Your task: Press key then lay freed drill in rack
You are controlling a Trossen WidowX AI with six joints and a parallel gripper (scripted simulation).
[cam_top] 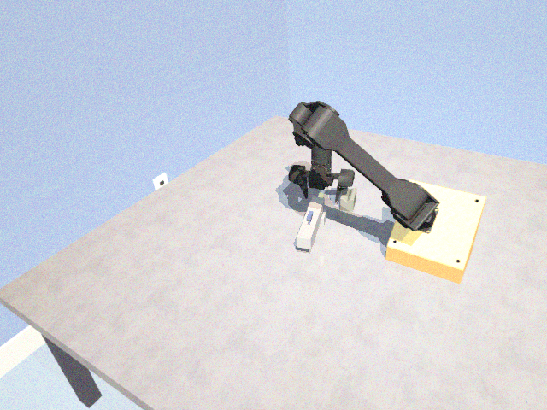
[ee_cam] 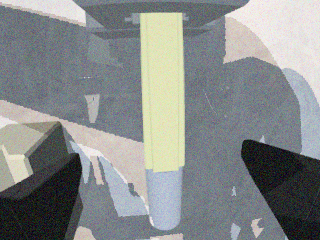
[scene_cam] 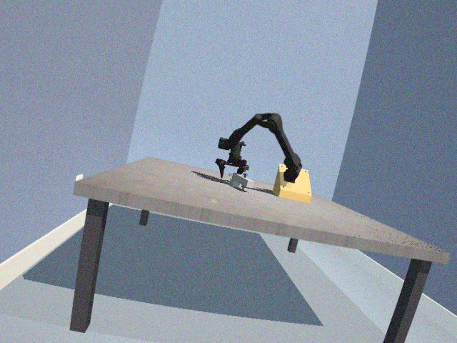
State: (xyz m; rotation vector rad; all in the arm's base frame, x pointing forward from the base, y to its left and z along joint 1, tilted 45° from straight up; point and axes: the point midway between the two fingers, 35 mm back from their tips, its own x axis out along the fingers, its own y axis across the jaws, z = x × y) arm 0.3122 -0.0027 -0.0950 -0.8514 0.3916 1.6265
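My gripper tip is 4 cm to the right of the drill, 3 cm below it and 2 cm past it. From my gripper tip the other things lie so: housing 14 cm to the left, 5 cm behind, 2 cm above; blue key 16 cm to the left, 6 cm behind, 3 cm above.
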